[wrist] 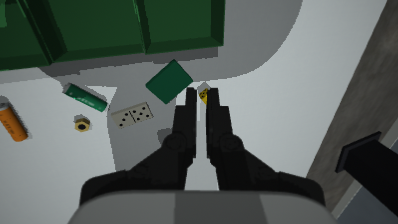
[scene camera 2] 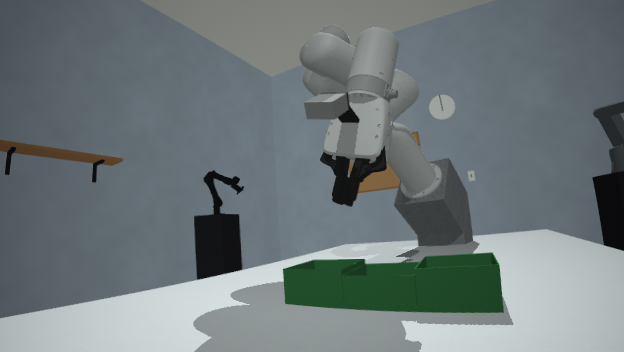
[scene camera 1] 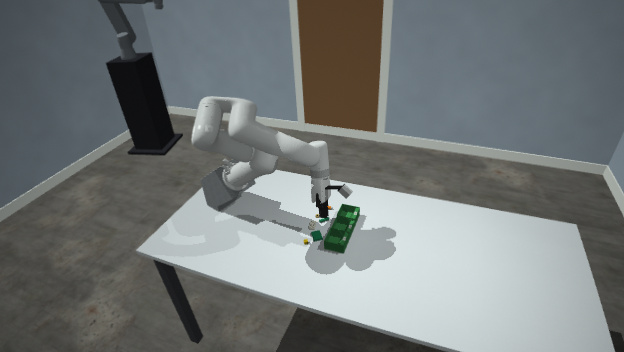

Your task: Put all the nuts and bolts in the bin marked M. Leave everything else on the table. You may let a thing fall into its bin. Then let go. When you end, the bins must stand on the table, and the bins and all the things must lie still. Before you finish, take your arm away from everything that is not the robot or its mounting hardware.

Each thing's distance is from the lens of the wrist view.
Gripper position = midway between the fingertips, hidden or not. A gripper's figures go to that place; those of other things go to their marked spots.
gripper [wrist: 201, 102]: 14 cm
joined green bins [wrist: 61, 38]: 26 cm
flat green block [wrist: 172, 79]: 26 cm
